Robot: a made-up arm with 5 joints. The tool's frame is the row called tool. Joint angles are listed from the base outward. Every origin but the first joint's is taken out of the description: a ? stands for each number. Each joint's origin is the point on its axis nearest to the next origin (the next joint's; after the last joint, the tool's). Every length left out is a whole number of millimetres.
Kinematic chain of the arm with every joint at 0, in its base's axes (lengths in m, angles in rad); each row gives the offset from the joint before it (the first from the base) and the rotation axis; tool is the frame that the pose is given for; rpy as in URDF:
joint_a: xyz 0.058 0 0.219 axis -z
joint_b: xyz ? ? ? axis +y
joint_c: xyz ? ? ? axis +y
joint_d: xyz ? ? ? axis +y
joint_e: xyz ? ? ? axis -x
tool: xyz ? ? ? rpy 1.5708 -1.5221 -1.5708
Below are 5 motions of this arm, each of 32 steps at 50 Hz.
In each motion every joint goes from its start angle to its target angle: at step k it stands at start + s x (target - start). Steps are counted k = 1, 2, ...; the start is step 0. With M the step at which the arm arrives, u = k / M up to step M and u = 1 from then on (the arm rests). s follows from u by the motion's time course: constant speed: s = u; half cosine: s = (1 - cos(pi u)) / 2; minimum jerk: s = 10 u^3 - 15 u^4 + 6 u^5.
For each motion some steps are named. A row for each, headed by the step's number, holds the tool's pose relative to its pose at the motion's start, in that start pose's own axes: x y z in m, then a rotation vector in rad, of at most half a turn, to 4 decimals.
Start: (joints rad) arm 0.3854 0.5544 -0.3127 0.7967 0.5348
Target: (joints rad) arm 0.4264 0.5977 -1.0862 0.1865 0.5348
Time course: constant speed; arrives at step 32
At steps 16, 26, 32:
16: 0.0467 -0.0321 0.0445 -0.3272 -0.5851 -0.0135
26: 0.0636 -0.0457 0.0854 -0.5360 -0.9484 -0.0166
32: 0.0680 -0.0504 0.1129 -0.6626 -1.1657 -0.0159

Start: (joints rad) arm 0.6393 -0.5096 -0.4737 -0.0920 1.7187
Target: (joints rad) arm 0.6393 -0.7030 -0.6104 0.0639 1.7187
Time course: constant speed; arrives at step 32
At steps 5, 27, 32:
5: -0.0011 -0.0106 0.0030 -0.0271 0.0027 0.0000
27: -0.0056 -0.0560 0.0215 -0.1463 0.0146 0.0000
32: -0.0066 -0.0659 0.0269 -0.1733 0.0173 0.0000

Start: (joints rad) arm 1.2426 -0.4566 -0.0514 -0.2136 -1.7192
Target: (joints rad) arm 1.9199 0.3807 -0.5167 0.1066 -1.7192
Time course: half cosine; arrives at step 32
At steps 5, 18, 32:
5: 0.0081 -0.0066 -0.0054 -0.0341 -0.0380 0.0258
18: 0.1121 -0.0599 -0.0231 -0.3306 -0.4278 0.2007
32: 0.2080 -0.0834 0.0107 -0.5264 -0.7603 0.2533

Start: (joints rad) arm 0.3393 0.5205 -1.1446 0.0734 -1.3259
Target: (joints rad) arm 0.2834 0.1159 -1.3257 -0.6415 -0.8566
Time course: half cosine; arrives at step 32
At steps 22, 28, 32:
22: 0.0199 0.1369 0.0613 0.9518 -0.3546 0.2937
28: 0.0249 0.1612 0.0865 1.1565 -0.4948 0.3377
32: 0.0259 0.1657 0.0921 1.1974 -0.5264 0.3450

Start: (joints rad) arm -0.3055 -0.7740 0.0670 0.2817 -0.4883
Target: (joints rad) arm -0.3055 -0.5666 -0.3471 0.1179 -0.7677
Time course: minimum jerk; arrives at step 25
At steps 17, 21, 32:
17: 0.0296 0.0176 -0.0152 0.1819 -0.2392 -0.2245
21: 0.0347 0.0206 -0.0173 0.2241 -0.2815 -0.2676
32: 0.0357 0.0212 -0.0177 0.2328 -0.2898 -0.2762

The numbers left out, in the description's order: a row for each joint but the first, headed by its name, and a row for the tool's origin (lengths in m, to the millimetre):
joint_b: 0.048 -0.013 0
joint_c: 0.036 0 0.146
joint_d: 0.116 0 0.004
joint_e: 0.054 0 0
tool: 0 0 0

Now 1 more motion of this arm.
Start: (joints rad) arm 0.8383 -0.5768 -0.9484 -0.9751 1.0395
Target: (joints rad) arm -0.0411 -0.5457 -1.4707 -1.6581 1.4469
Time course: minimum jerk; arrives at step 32
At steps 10, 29, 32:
10: 0.0008 -0.0178 -0.0041 -0.2510 0.0077 -0.0080
29: -0.0243 -0.0901 0.0352 -1.3555 0.4560 0.2797
32: -0.0245 -0.0905 0.0359 -1.3640 0.4627 0.2845

